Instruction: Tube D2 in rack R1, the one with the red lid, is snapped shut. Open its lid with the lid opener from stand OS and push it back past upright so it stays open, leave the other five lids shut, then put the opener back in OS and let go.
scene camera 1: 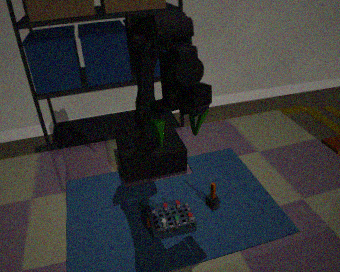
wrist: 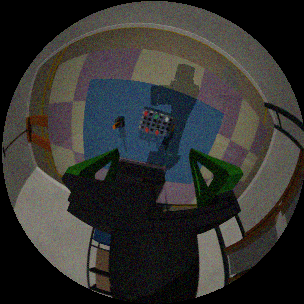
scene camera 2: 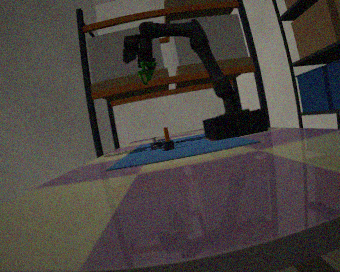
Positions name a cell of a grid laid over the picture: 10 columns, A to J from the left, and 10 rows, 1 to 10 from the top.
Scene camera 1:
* my gripper: F6
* blue mat: D9
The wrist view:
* blue mat: G5
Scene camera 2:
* blue mat: F6
